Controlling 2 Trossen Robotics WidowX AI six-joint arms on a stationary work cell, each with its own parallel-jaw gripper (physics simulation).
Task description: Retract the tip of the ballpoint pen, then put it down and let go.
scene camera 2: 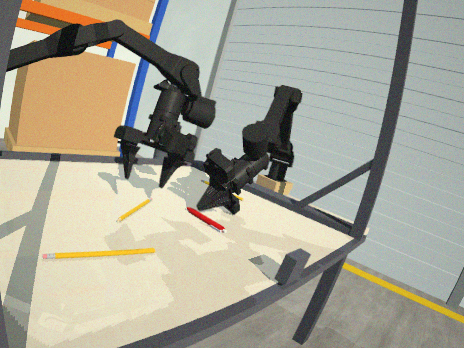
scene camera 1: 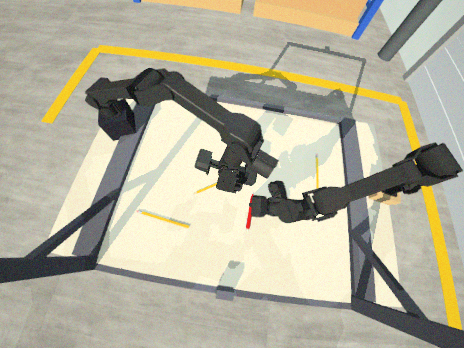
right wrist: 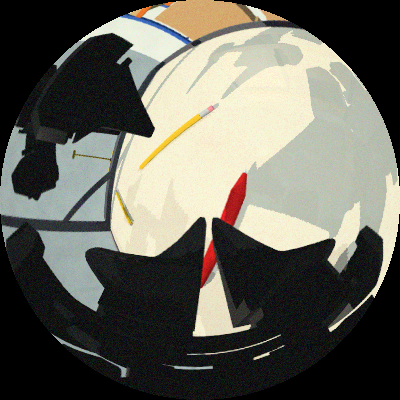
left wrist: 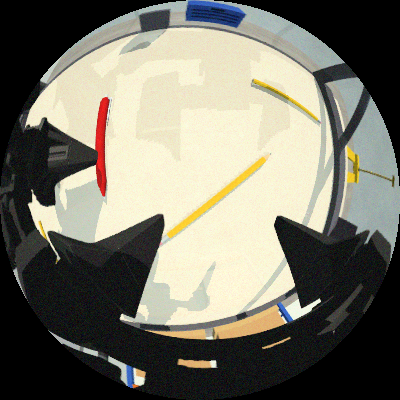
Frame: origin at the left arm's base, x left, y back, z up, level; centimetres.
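Seen in the pictures: left gripper, fingertip midpoint: (scene camera 2: 143, 183) (right wrist: 131, 131) (left wrist: 222, 220); right gripper, fingertip midpoint: (scene camera 2: 197, 208) (scene camera 1: 250, 204) (right wrist: 207, 222) (left wrist: 96, 157); left arm's base, link origin: (scene camera 1: 112, 111); right arm's base, link origin: (scene camera 2: 275, 178).
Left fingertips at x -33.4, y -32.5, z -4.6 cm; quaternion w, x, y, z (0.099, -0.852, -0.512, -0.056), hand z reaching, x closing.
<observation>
Offsets run from my left fingertips to a thing's top centre.
The red ballpoint pen {dx -12.5, dy -7.5, dz -4.6 cm} (scene camera 1: 248, 220) (scene camera 2: 205, 219) (left wrist: 101, 135) (right wrist: 236, 195) lies flat on the table. Its pointed end is at the upper left in scene camera 2 and at the top in the right wrist view; whether the tip is out is too small to tell. My right gripper (scene camera 1: 252, 206) (scene camera 2: 200, 207) (left wrist: 96, 157) (right wrist: 207, 222) is shut, its tips nearly together at the pen's side and partly over it. The pen passes behind the fingers in the right wrist view, not between them. My left gripper (scene camera 2: 144, 181) (left wrist: 222, 220) is wide open and empty, above the table.
One yellow pencil {dx +0.3, dy +1.4, dz -5.2 cm} (scene camera 1: 206, 188) (scene camera 2: 134, 210) (left wrist: 217, 197) (right wrist: 172, 140) lies below my left gripper. A second pencil {dx -7.4, dy +22.2, dz -5.4 cm} (scene camera 1: 164, 219) (scene camera 2: 100, 253) (left wrist: 287, 97) lies farther left in scene camera 1. A third pencil {dx -5.9, dy -38.3, dz -5.4 cm} (scene camera 1: 317, 172) lies behind my right arm. A dark post {dx -34.1, dy +7.6, dz -0.3 cm} (scene camera 2: 292, 267) stands at the table edge.
</observation>
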